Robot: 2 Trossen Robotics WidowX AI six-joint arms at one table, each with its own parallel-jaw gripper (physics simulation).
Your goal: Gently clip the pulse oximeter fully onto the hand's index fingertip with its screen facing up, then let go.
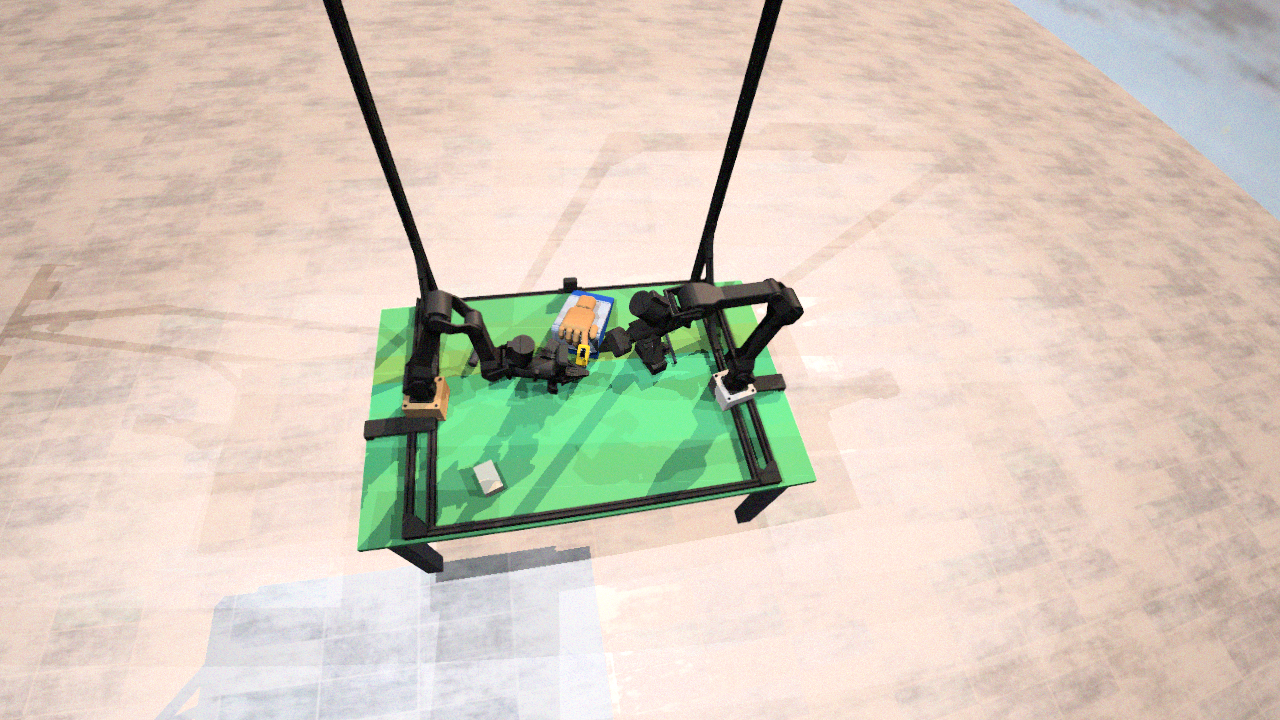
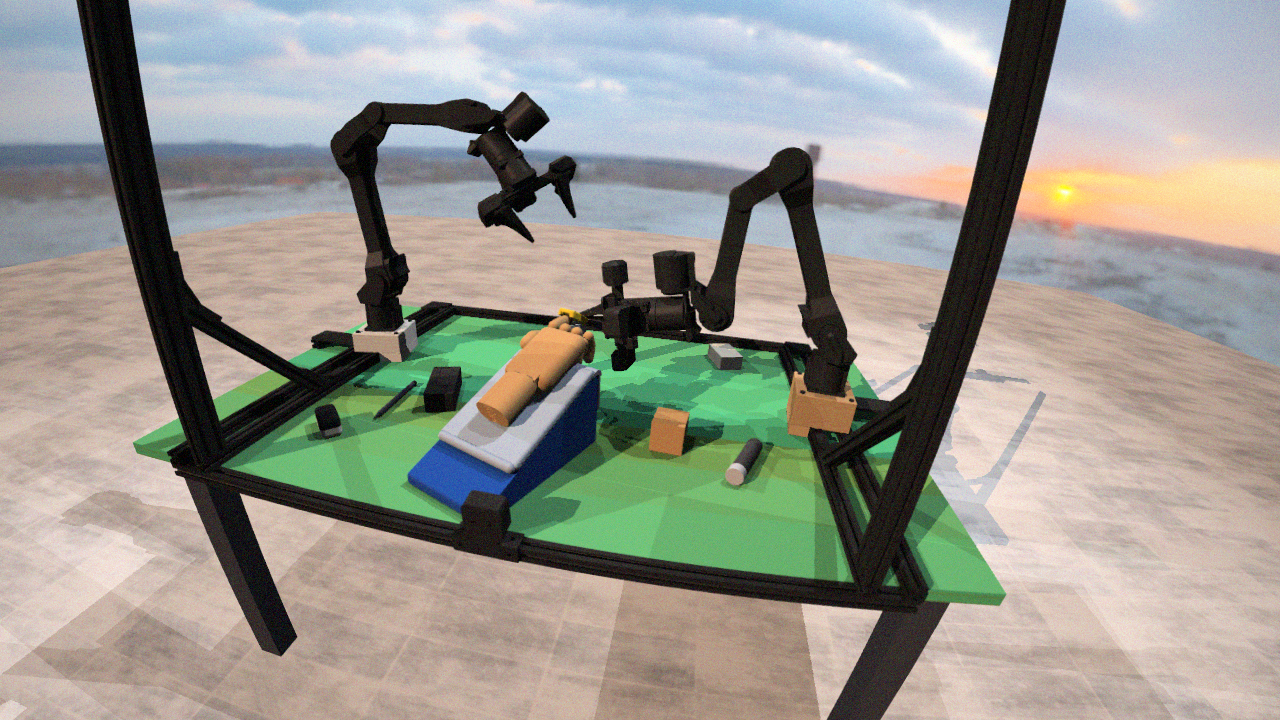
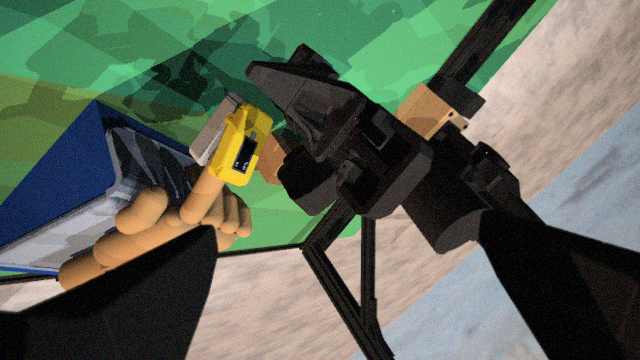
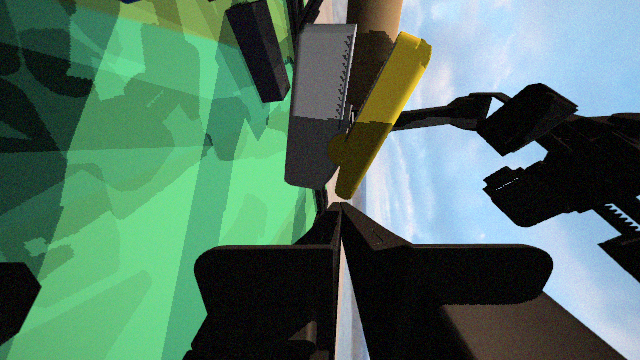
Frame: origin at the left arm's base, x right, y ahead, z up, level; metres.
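Where they show: left gripper, between the fingertips: [image 1: 609,345] [image 2: 554,229] [image 3: 348,231] [image 4: 572,194]; right gripper, between the fingertips: [image 1: 589,373] [image 3: 249,68] [image 4: 339,209]; left arm's base, origin of its link: [image 1: 734,383] [image 2: 384,326]; right arm's base, origin of its link: [image 1: 423,392] [image 2: 824,386] [image 3: 440,138].
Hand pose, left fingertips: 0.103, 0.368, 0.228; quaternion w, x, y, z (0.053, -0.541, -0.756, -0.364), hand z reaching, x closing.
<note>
Things, the pixels of their top centre, and the offset from my left fingertips, as dx, dy, dz. "spot": a spot on its surface instead.
- yellow-and-grey pulse oximeter, centre of its top: [image 4: 424,111] [image 3: 248,167] [image 2: 572,306] [image 1: 583,349] +0.081, +0.039, -0.114
- blue wedge, a spot on its surface: [image 2: 563,420] spot: +0.285, +0.039, -0.212
- orange block, centre of its top: [image 3: 289,172] [image 2: 671,416] +0.221, +0.197, -0.237
- dark cylinder, centre of its top: [image 2: 746,452] [image 1: 477,348] +0.281, +0.303, -0.260
- black box, centre of its top: [image 4: 275,54] [image 2: 443,379] [image 1: 651,352] +0.090, -0.185, -0.252
- pen, centre of its top: [image 2: 395,397] [image 1: 670,343] +0.116, -0.265, -0.278
- pale grey box, centre of its top: [image 2: 725,350] [image 1: 487,476] -0.119, +0.369, -0.257
The yellow-and-grey pulse oximeter [image 1: 582,354] [image 2: 571,314] [image 3: 232,145] [image 4: 390,85] sits on the tan hand's [image 1: 581,315] [image 2: 546,353] [image 3: 132,240] index finger [image 3: 202,192] [image 4: 375,15]. Its jaws are spread around the fingertip, and its lit screen faces up. How deep the fingertip reaches inside is hidden. My right gripper [image 2: 586,313] [image 3: 249,68] [image 4: 339,209] is shut and empty, its tips close to the oximeter's hinge end; contact cannot be told. My left gripper [image 2: 553,228] [image 3: 348,231] is open and empty, high above the table and away from the oximeter.
The hand lies on a blue wedge [image 2: 563,420] with a grey pad. An orange block [image 2: 668,431], a dark cylinder [image 2: 744,461], a black box [image 2: 443,389], a pen [image 2: 395,400] and a pale grey box [image 1: 487,478] [image 2: 725,356] are on the table. Black frame rails edge it.
</note>
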